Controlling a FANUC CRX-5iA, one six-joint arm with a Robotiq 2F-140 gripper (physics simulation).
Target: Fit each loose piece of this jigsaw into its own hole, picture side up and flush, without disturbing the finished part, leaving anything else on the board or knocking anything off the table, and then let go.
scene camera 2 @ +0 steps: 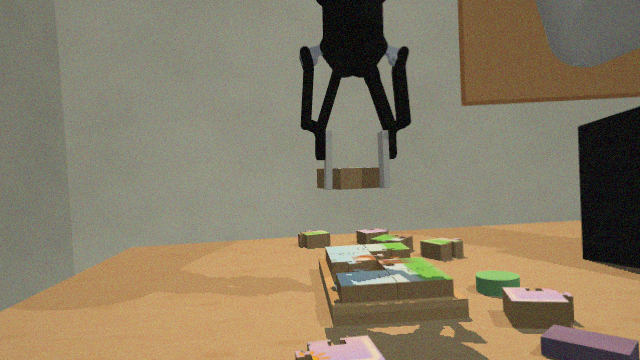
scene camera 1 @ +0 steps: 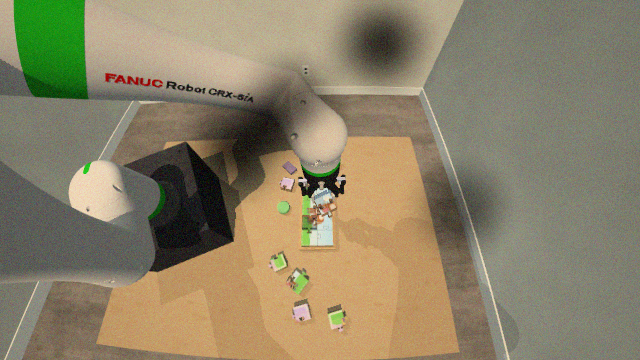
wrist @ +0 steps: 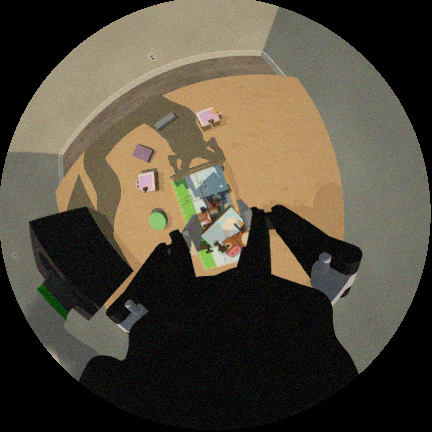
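My gripper (scene camera 1: 322, 194) (scene camera 2: 356, 181) (wrist: 218, 215) is shut on a light-blue jigsaw piece with a brown cow face and pink snout (scene camera 2: 352, 178) (wrist: 225, 231). It holds the piece level, high above the board (scene camera 1: 318, 248) (scene camera 2: 400, 311). In the wrist view the piece looks turned relative to the board and hides part of it. The finished part (scene camera 1: 325, 237) (scene camera 2: 425, 287) (wrist: 182, 192) shows green, light blue and brown. The open hole is hard to make out. A loose green piece with brown and white (scene camera 1: 298, 281) (scene camera 2: 392, 240) lies on the table.
Green-and-pink pieces (scene camera 1: 278, 262) (scene camera 1: 337, 318) and pink pieces (scene camera 1: 301, 312) (scene camera 1: 287, 184) (wrist: 208, 118) lie around the board. A green disc (scene camera 1: 283, 207) (scene camera 2: 497, 283) (wrist: 158, 220), a purple block (scene camera 1: 289, 167) (scene camera 2: 589, 344) and a grey bar (wrist: 166, 121) lie beyond. A black box-shaped base (scene camera 1: 215, 200) stands left.
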